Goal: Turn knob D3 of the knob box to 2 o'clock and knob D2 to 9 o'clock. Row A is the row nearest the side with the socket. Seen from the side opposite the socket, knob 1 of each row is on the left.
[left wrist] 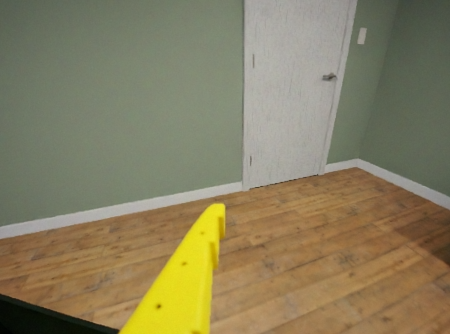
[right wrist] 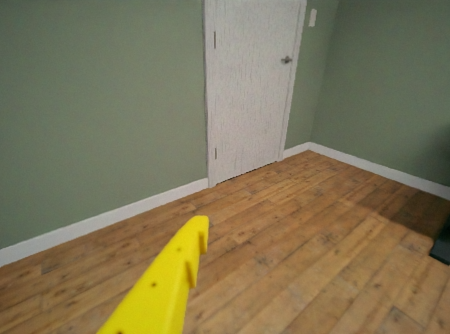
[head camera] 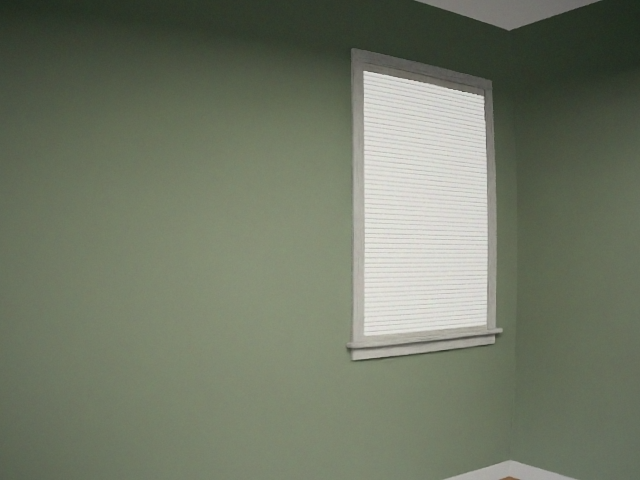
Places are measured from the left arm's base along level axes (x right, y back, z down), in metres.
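Where they show: left hand, tool point: [left wrist: 224,216]; right hand, tool point: [right wrist: 207,230].
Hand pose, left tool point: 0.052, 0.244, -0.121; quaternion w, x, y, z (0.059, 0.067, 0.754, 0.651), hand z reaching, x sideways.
Observation:
After its pixels a point has its place, as x, y, z.
The knob box, with its knobs D3 and D2 and its socket, does not show in the head view or in either wrist view. My left gripper [left wrist: 216,212] shows one yellow notched jaw in the left wrist view, with the moving jaw swung out of the picture, so it is fully open. My right gripper [right wrist: 201,225] shows one yellow notched jaw in the right wrist view and is fully open too. Neither gripper touches or holds a thing.
The head view shows a green wall [head camera: 180,232] {-0.268, -2.382, -0.506} and a window [head camera: 426,206] {0.756, -2.951, -0.652} with a blind. Both wrist views show a white door [left wrist: 295,95] {-0.192, 1.874, -0.010} [right wrist: 255,90] {-0.192, 1.875, 0.063} and a wooden floor [left wrist: 300,250] {-0.215, 1.060, 0.775} [right wrist: 280,240] {-0.179, 1.053, 0.775}. A dark object [right wrist: 442,245] {-1.044, 0.891, 0.750} stands at the right edge of the right wrist view.

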